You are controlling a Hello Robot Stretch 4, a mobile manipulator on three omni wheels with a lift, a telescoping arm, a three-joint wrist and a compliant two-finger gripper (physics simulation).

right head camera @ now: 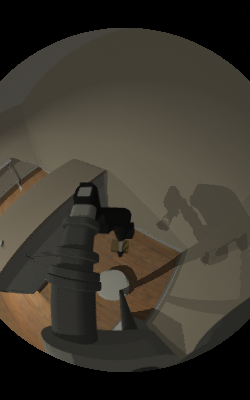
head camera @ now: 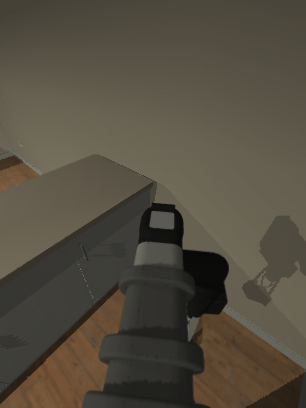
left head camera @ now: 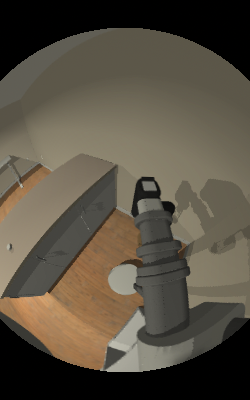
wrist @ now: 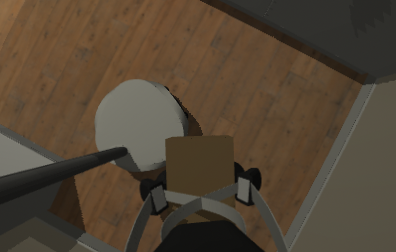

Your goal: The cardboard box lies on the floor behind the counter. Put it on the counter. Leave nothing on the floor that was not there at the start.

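Where they show: gripper, between the fingertips: (wrist: pixel 200 179); robot's base, origin of its link: (right head camera: pixel 112 283) (left head camera: pixel 124 278) (wrist: pixel 147 126).
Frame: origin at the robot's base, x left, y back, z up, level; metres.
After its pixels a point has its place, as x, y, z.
Observation:
The brown cardboard box (wrist: pixel 200 162) @(-0.063, -0.267, 0.977) (right head camera: pixel 115 246) @(-0.066, -0.255, 0.977) is between the two fingers of my gripper (wrist: pixel 200 179) @(-0.088, -0.264, 0.937) (right head camera: pixel 120 249) @(-0.088, -0.264, 0.937), which is shut on it. Box and gripper hang high above the wooden floor, which shows far below them in the wrist view. In the head camera view a sliver of the box shows beside the arm, and the arm hides most of the gripper. The counter (head camera: pixel 75 205) @(0.458, -0.798, 0.882) (left head camera: pixel 62 205) @(0.499, -0.552, 0.882) (right head camera: pixel 42 210) @(0.567, -0.529, 0.882) has a long beige top and a dark grey side. The gripper is off to the right of its grey side, over the floor, not above its top.
My pale round base (wrist: pixel 135 120) @(0.026, 0.007, 0.187) (left head camera: pixel 121 279) @(0.044, 0.002, 0.187) (right head camera: pixel 111 285) @(-0.001, 0.008, 0.187) stands on the floor (wrist: pixel 240 80) @(0.177, -0.497, -0.028). The dark mast (wrist: pixel 60 169) @(-0.091, 0.058, 0.667) rises from it. A beige wall (head camera: pixel 200 125) @(-0.146, -0.996, 1.268) meets the counter's far end. A pale angular piece (left head camera: pixel 125 327) @(0.037, 0.735, 0.071) stands near the base. A pale railing (left head camera: pixel 16 173) is beyond the counter.

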